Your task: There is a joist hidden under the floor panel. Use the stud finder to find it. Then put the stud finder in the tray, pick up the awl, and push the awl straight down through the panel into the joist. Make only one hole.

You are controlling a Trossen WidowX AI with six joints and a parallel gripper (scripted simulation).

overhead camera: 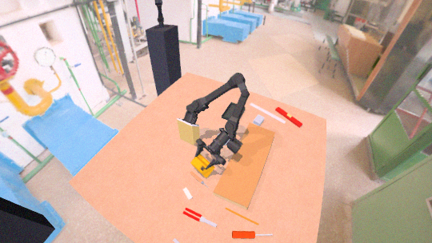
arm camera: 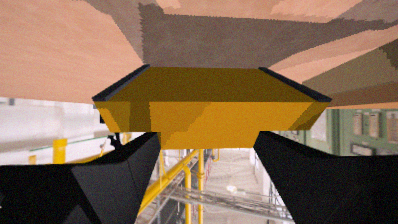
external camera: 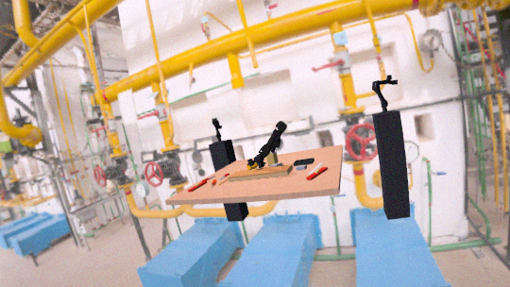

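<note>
Now: the yellow stud finder 1 cm to the right of my gripper tip, 1 cm below it and 1 cm ahead of it. Round my gripper tip: white block: 15 cm to the right, 6 cm below, 1 cm ahead; awl: 6 cm to the right, 5 cm below, 4 cm ahead; pencil: 29 cm ahead, 15 cm to the right, 6 cm below.
</note>
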